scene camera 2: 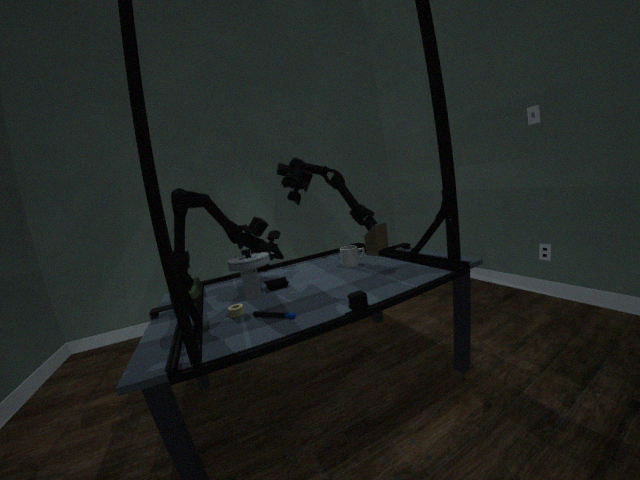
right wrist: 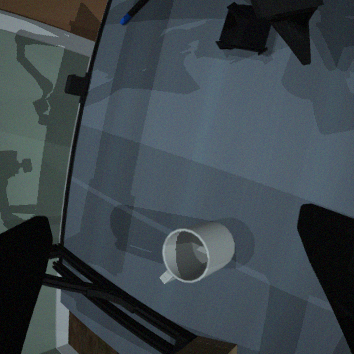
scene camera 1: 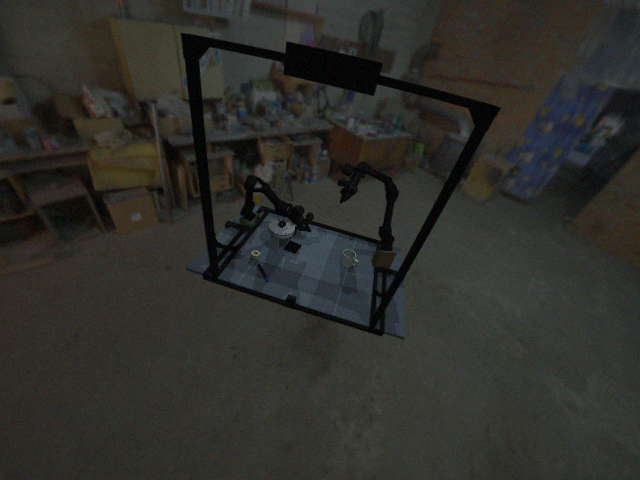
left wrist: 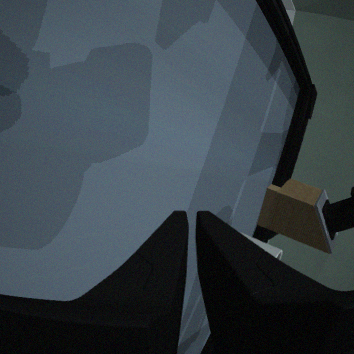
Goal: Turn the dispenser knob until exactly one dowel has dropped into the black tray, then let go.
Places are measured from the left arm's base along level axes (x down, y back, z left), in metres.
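Pixels of known places: left gripper, fingertip midpoint: (scene camera 2: 283, 258) (right wrist: 305, 63) (scene camera 1: 310, 231) (left wrist: 190, 222); right gripper, fingertip midpoint: (scene camera 2: 301, 198) (right wrist: 175, 224) (scene camera 1: 342, 202); left arm's base at its link origin: (scene camera 1: 249, 216); right arm's base at its link origin: (scene camera 2: 374, 228) (scene camera 1: 386, 250) (left wrist: 328, 219).
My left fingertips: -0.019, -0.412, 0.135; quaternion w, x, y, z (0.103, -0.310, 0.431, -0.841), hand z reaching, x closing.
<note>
Ahead of a thing's pixels: the offset from my left fingertips to its top centre, as dx, dy, dz. "spot": to the spot under its first point.
The dispenser {-0.060, +0.126, -0.156} (scene camera 1: 274, 230) (scene camera 2: 249, 264) is a white round drum on a pale post, with a small dark knob {-0.088, +0.126, -0.156} (scene camera 1: 281, 223) (scene camera 2: 246, 252) on top. The black tray {+0.062, +0.039, -0.139} (scene camera 1: 292, 247) (scene camera 2: 276, 283) (right wrist: 244, 31) lies on the table beside it; no dowel can be made out in it. My left gripper (scene camera 1: 309, 229) (scene camera 2: 281, 255) (left wrist: 190, 222) is shut, with a thin empty gap between its fingers. It is beside the drum, low, on the tray side; the dispenser does not show in the left wrist view. My right gripper (scene camera 1: 343, 199) (scene camera 2: 295, 200) (right wrist: 175, 224) is open and empty, high above the table.
A white mug {spot: +0.008, -0.312, -0.056} (scene camera 1: 348, 258) (scene camera 2: 348, 256) (right wrist: 220, 245) stands toward the right. A wooden block (scene camera 1: 384, 258) (scene camera 2: 376, 238) (left wrist: 290, 212) is near the right arm's base. A yellow tape roll {+0.061, +0.168, -0.345} (scene camera 1: 255, 257) (scene camera 2: 235, 313) and a blue-tipped black pen {+0.070, +0.040, -0.425} (scene camera 1: 263, 272) (scene camera 2: 268, 314) lie in front of the dispenser.
</note>
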